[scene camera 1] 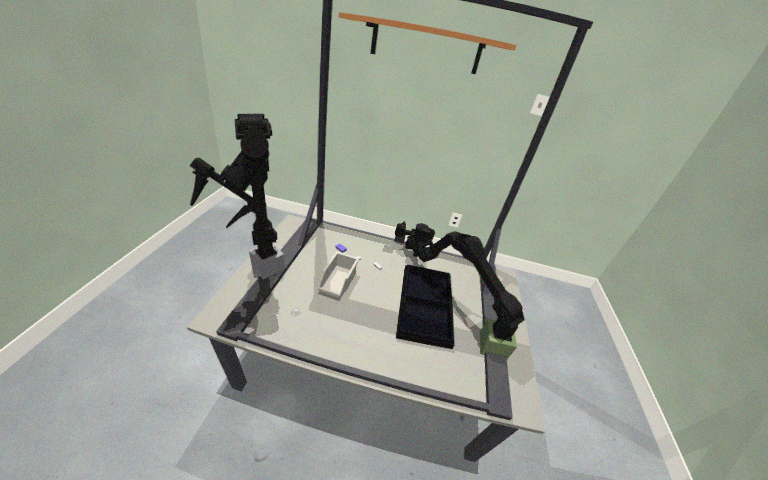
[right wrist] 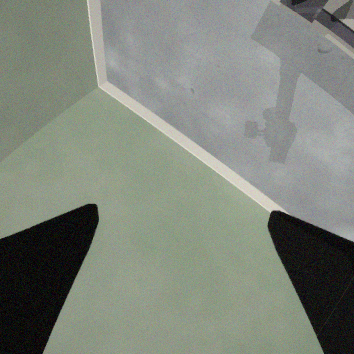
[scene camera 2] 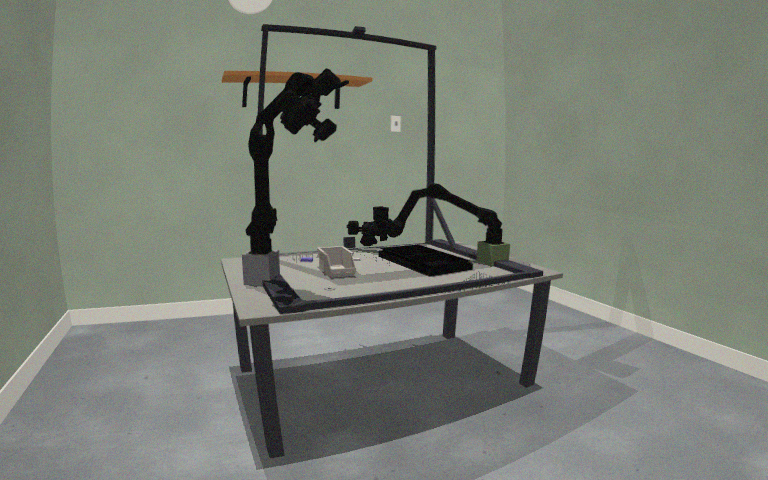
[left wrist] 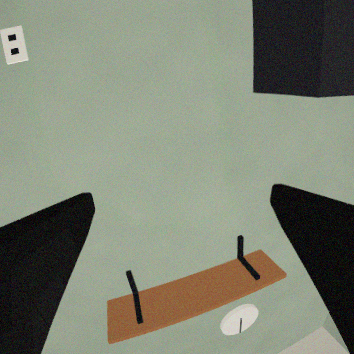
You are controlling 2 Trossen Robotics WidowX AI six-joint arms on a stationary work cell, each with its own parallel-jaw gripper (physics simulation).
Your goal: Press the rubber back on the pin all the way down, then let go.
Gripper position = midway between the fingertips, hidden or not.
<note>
My left gripper (left wrist: 182,197) is open, holding nothing. My right gripper (scene camera 1: 208,216) is open and holds nothing. Further things: a white tray (scene camera 2: 337,261) and a black tray (scene camera 1: 426,313).
My right gripper shows as well in the right wrist view (right wrist: 185,215) and in scene camera 2 (scene camera 2: 303,131). The black tray also shows in scene camera 2 (scene camera 2: 428,261).
</note>
